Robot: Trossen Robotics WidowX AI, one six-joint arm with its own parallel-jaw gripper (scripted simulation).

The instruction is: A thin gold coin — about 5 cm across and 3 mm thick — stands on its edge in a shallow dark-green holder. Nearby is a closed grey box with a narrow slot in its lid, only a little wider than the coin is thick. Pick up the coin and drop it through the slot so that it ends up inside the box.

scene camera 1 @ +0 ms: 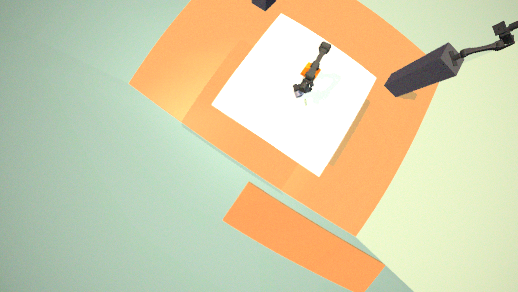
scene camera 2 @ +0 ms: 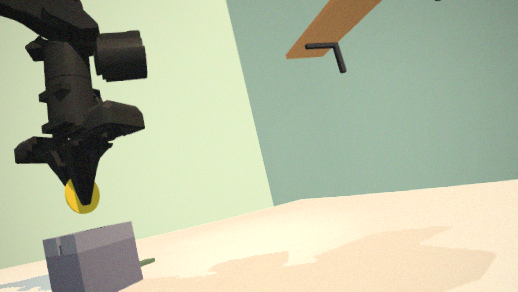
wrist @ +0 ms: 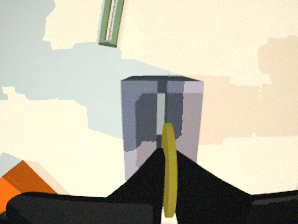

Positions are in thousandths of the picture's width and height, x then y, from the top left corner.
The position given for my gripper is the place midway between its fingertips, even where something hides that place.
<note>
My gripper (scene camera 2: 163, 704) holds a gold coin (wrist: 565, 623).
My gripper shows as well in the wrist view (wrist: 555, 694).
</note>
